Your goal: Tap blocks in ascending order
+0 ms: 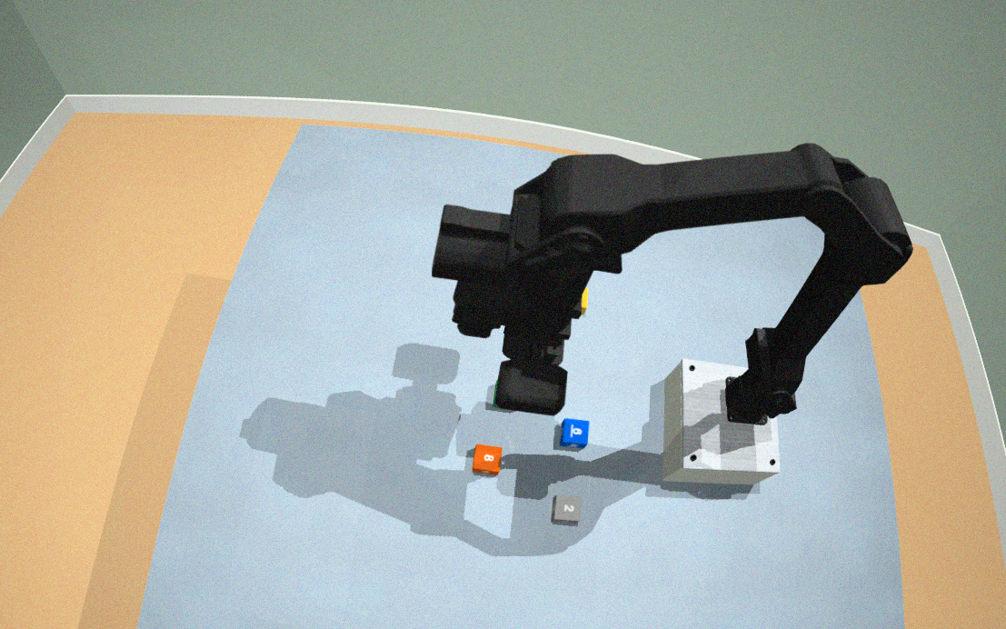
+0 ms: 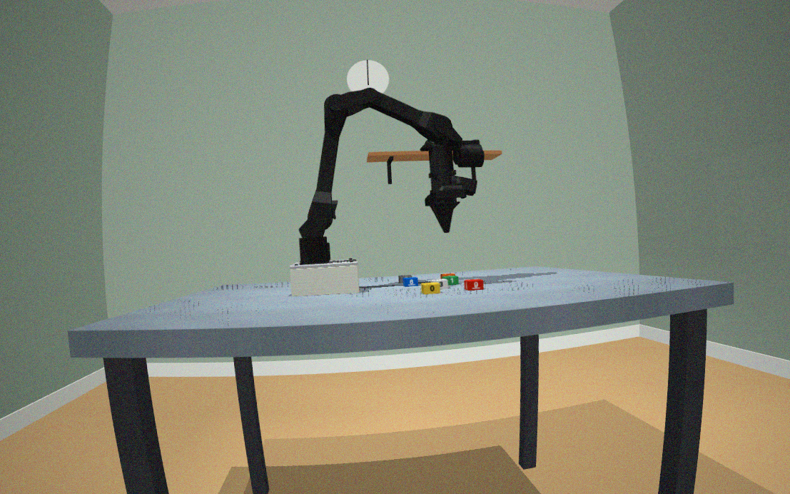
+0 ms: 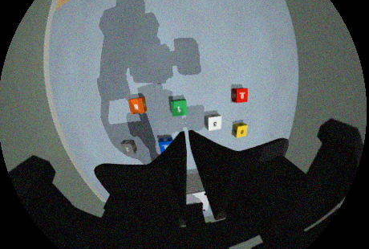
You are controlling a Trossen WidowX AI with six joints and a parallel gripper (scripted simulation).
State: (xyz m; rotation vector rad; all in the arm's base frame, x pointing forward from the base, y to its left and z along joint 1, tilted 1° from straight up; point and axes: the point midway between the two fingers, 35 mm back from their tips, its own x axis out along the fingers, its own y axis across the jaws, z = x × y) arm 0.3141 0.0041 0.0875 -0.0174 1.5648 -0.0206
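The grey block lies 150 mm to the left of my gripper tip, 110 mm below it and 80 mm behind it. From my gripper tip the other things lie so: white block: 110 mm below, 70 mm to the right, 40 mm behind; orange block: 110 mm below, 90 mm to the left, 20 mm ahead; green block: 110 mm below.
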